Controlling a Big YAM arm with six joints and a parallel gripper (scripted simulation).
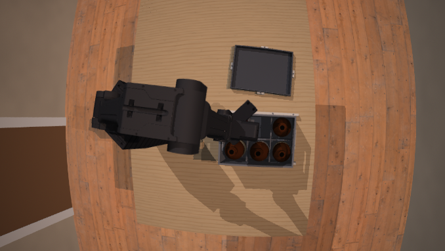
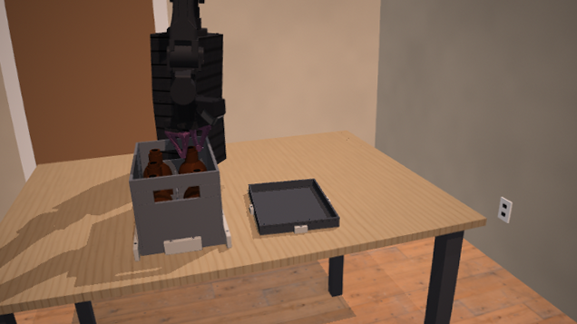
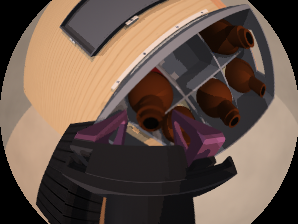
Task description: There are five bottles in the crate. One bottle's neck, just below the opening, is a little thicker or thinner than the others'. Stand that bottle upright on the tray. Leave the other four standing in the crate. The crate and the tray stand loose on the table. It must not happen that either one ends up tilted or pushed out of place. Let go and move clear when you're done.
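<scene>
Now: hand 9 cm short of the grey crate, 4 cm to the left of it and 7 cm above it. The rest, counted from my hand: dark tray: 7 cm ahead, 24 cm to the left, 14 cm below.
</scene>
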